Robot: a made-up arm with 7 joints.
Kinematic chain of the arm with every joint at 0, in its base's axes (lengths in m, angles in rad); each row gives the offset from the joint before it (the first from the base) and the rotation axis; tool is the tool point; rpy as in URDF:
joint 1: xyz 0 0 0.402 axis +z
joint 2: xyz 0 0 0 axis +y
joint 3: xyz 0 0 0.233 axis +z
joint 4: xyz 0.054 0 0 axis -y
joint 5: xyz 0.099 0 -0.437 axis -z
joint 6: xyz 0 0 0 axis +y
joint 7: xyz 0.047 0 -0.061 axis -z
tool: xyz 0 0 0 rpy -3.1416 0 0
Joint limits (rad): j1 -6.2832..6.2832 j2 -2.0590..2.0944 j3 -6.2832..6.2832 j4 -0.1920..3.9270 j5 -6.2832..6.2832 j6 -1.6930..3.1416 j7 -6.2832..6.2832
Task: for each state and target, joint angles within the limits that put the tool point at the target. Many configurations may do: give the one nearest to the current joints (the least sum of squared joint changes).
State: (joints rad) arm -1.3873 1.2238 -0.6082 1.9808 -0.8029 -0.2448 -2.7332
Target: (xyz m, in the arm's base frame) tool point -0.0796 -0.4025 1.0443
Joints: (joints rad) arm -1.4883 0.3497 -0.7321 2.6472 -0.6233 0.2684 -2.7332
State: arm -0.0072 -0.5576 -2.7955 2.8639 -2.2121 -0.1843 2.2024
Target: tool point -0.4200 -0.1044 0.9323
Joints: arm 0.1069 -0.6954 -2.8105 3.1277 -2.2513 -0.7685 2.2024
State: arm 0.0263 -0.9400 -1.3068 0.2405 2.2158 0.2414 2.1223
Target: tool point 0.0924 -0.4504 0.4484
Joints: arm -0.1157 -1.0023 -1.2624 0.7166 2.1940 0.3046 2.1223
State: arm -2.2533 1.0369 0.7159 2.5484 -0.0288 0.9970 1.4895
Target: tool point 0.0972 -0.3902 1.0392
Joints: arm -1.8644 0.3124 0.9983 2.6143 -0.0025 0.9581 1.4895
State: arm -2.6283 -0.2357 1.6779 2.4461 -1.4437 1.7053 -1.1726
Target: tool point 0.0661 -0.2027 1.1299
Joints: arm -2.6876 0.0174 1.6126 2.6419 -1.6169 0.9957 -1.1726
